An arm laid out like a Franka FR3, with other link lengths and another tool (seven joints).
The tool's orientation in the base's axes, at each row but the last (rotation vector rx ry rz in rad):
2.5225, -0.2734, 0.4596
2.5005, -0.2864, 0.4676
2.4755, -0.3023, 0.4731
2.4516, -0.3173, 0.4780
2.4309, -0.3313, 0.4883
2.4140, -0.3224, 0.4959
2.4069, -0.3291, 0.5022
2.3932, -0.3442, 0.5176
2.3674, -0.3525, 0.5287
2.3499, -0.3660, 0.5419
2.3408, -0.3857, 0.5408
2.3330, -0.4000, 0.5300
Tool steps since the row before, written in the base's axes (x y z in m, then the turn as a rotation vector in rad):
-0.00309, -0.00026, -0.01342, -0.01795, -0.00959, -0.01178
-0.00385, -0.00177, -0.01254, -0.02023, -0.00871, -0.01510
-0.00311, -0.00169, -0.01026, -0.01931, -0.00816, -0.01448
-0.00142, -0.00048, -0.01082, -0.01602, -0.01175, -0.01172
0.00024, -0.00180, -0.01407, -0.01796, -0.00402, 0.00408
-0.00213, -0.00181, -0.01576, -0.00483, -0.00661, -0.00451
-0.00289, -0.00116, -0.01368, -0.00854, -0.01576, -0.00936
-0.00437, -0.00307, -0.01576, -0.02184, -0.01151, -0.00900
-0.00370, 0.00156, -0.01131, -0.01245, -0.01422, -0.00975
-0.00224, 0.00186, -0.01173, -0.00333, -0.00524, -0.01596
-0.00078, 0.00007, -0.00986, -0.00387, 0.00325, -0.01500
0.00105, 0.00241, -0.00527, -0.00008, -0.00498, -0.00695
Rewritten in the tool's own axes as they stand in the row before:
-0.00790, -0.00544, 0.00989, -0.02006, 0.00731, 0.00985
-0.00823, -0.00366, 0.00970, -0.02353, 0.00563, 0.01131
-0.00675, -0.00293, 0.00798, -0.02250, 0.00522, 0.01076
-0.00565, -0.00484, 0.00800, -0.01799, 0.00838, 0.01175
-0.00550, -0.00621, 0.01151, -0.01398, 0.01153, -0.00519
-0.00845, -0.00649, 0.01195, -0.00558, 0.00425, 0.00618
-0.00839, -0.00559, 0.00976, -0.01003, 0.00985, 0.01454
-0.01060, -0.00472, 0.01193, -0.02213, 0.01178, 0.00785
-0.00864, -0.00606, 0.00572, -0.01391, 0.00975, 0.01279
-0.00773, -0.00706, 0.00604, -0.00989, -0.00388, 0.01343
-0.00541, -0.00529, 0.00637, -0.01095, -0.00919, 0.00680
-0.00193, -0.00514, 0.00213, -0.00271, -0.00039, 0.00810

